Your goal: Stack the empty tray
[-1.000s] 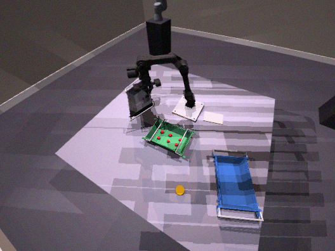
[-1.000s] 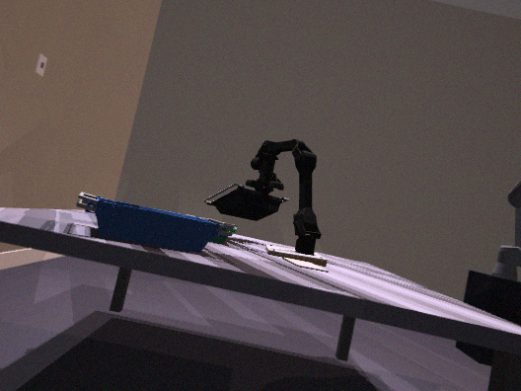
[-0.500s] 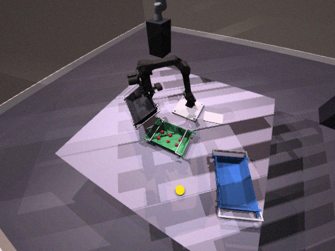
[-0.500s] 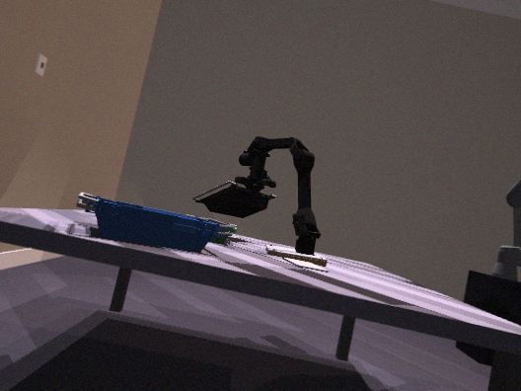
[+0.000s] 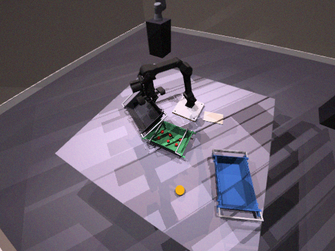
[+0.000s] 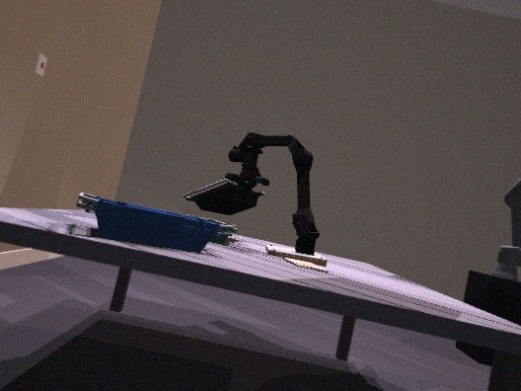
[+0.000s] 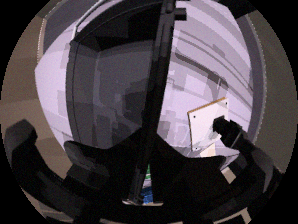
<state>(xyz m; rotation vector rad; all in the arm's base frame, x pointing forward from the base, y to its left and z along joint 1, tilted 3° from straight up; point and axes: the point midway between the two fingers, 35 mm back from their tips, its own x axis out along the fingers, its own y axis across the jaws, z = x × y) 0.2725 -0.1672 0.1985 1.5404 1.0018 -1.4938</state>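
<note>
My gripper tip is now 80 mm short of the black tray, 30 mm to the left of it and 10 mm above it. From my gripper tip the other things lie so: yellow disc: 420 mm to the left, 340 mm ahead, 170 mm below; then card: 380 mm to the left, 270 mm behind, 170 mm below.
</note>
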